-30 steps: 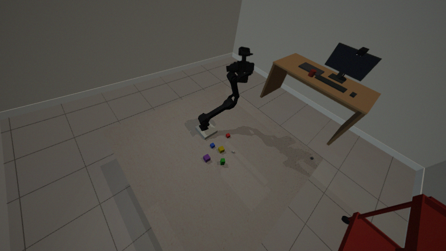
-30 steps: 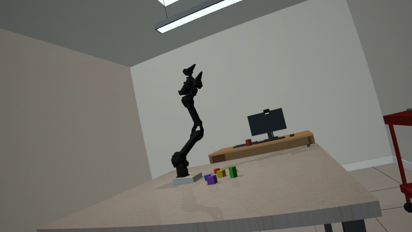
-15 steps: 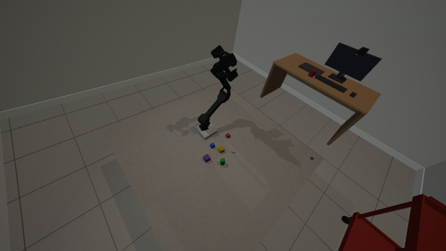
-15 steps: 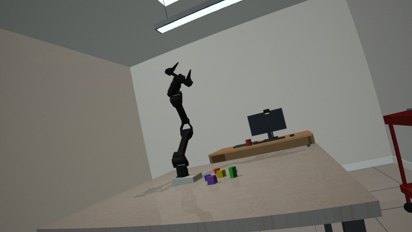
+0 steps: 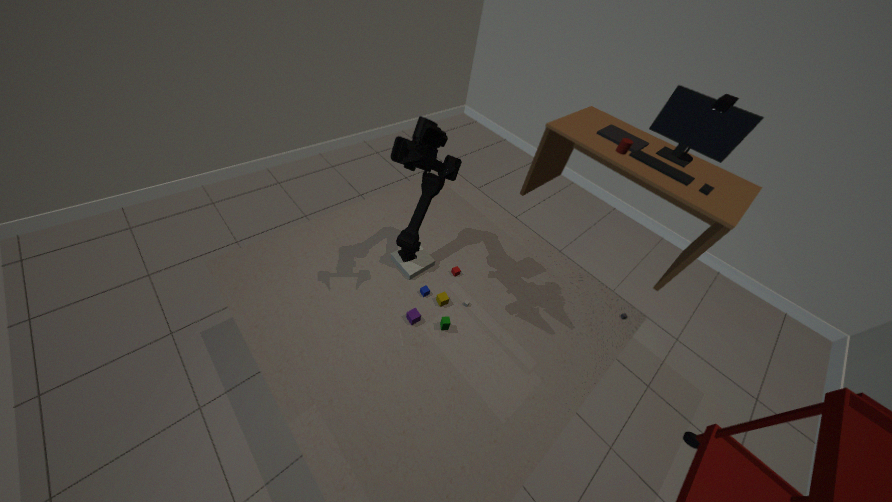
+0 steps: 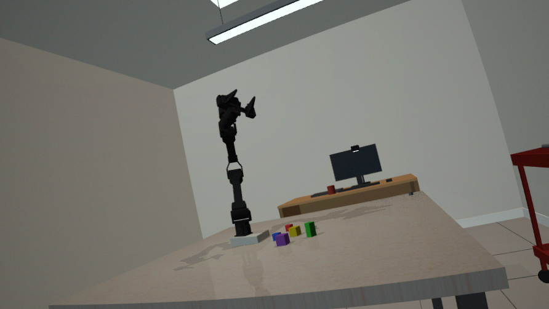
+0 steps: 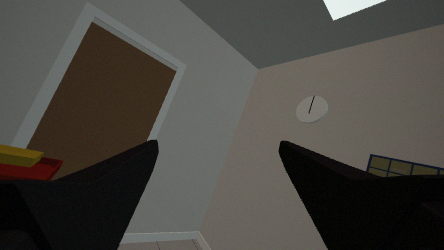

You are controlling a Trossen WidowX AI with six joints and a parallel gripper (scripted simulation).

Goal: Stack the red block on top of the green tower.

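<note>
The red block is 7 cm behind my gripper tip, 21 cm to the left of it and 63 cm below it. From my gripper tip the other things lie so: yellow block 3 cm ahead, 9 cm to the left, 62 cm below; then blue block 3 cm behind, 4 cm to the left, 63 cm below; then purple block 5 cm ahead, 5 cm to the right, 62 cm below.
</note>
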